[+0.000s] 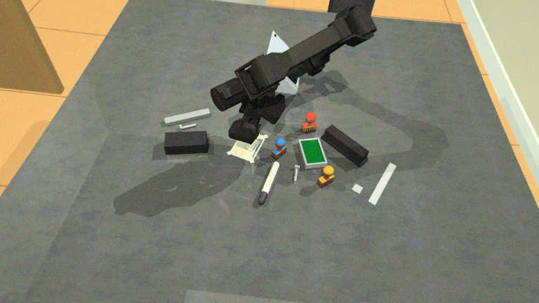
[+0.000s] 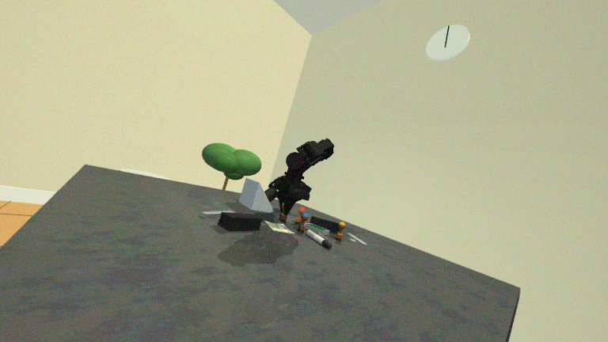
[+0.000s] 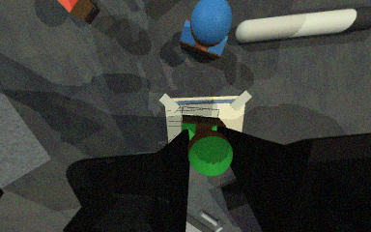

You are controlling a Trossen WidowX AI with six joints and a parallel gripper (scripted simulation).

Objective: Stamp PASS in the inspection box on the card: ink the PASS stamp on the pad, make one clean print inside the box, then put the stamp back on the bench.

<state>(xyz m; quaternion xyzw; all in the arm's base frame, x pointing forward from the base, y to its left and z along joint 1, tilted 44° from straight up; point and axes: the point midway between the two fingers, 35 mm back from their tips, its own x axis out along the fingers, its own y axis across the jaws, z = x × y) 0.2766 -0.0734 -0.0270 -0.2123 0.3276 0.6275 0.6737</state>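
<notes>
My gripper tip is now 5 cm above the cream card, 1 cm to the left of it and 1 cm short of it. From my gripper tip the other things lie so: blue-knobbed stamp (8 cm to the left, 3 cm below, 2 cm ahead); then white marker (14 cm ahead, 6 cm to the left, 4 cm below); then green-knobbed stamp (right at my gripper tip).
</notes>
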